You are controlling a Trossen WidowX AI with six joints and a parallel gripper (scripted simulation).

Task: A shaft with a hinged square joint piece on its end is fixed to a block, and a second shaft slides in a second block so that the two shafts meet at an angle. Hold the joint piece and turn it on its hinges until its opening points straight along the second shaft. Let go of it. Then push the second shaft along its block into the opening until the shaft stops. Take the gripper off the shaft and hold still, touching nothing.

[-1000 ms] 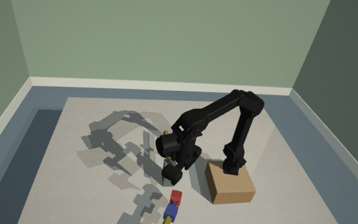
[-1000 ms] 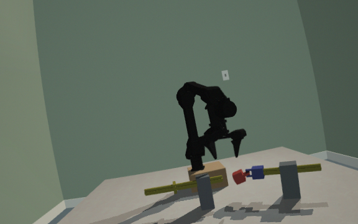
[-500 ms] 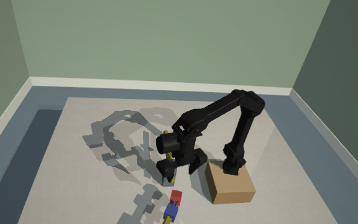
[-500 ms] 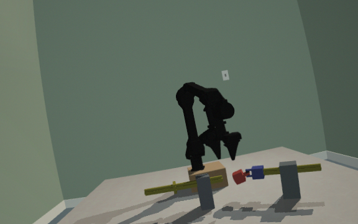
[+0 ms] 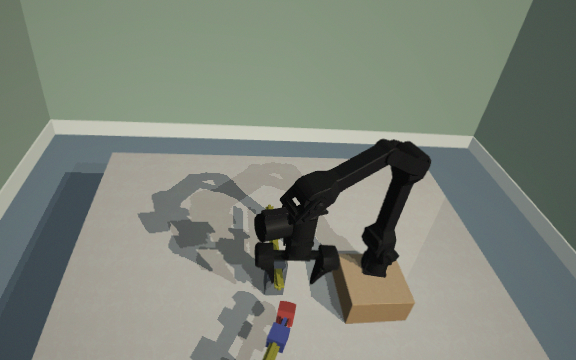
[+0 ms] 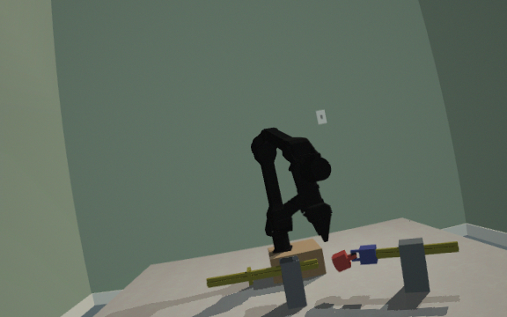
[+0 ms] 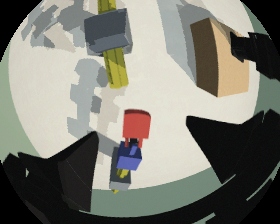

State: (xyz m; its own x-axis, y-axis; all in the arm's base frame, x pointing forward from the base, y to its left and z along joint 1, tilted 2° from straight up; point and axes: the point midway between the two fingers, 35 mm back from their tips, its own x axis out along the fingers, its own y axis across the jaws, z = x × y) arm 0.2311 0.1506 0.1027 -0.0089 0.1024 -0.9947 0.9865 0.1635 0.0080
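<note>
Right now the red square joint piece is 70 mm below my gripper tip and 40 mm to the left of it.
</note>
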